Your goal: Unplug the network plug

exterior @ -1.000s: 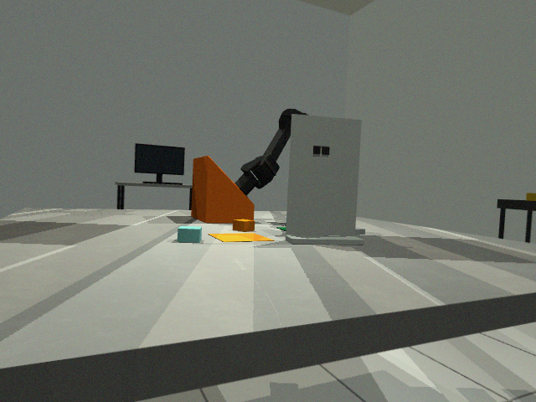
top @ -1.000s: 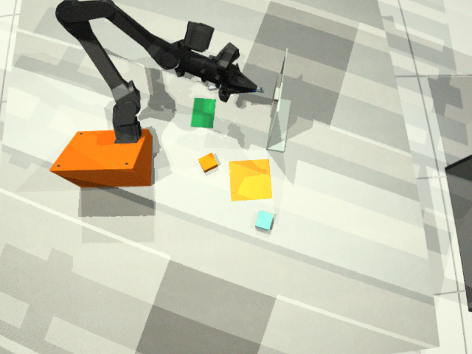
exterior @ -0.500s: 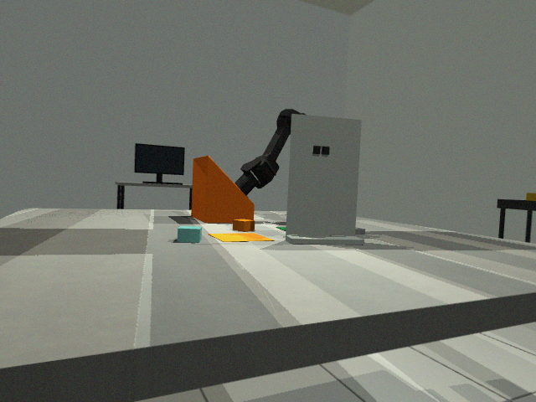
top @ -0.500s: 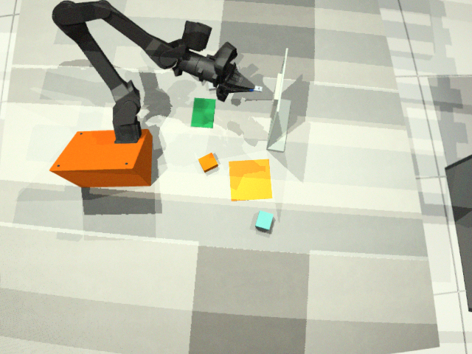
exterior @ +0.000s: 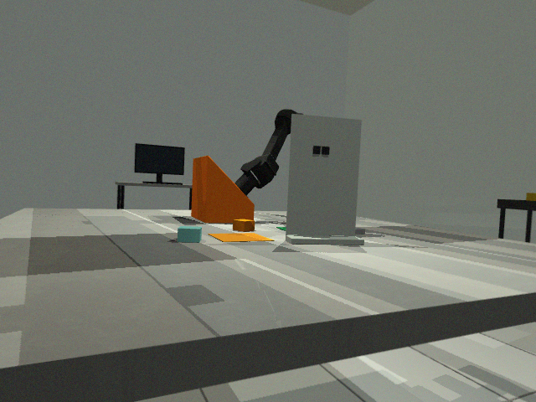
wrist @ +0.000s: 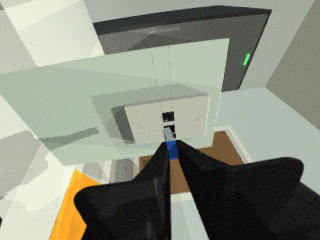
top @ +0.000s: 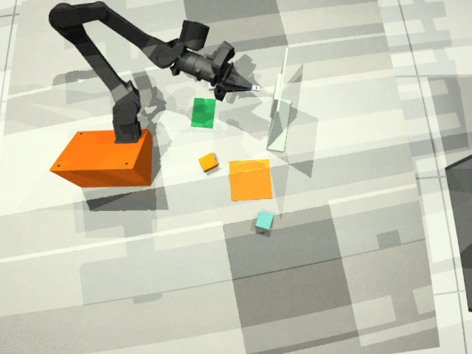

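Right now my gripper tip is 210 mm above the orange marked square and 190 mm to the left of it. Also, from my gripper tip: flat green patch (210 mm below, 140 mm behind, 20 mm to the left); network plug (right at my gripper tip); grey panel (80 mm below, 70 mm ahead, 20 mm to the right).
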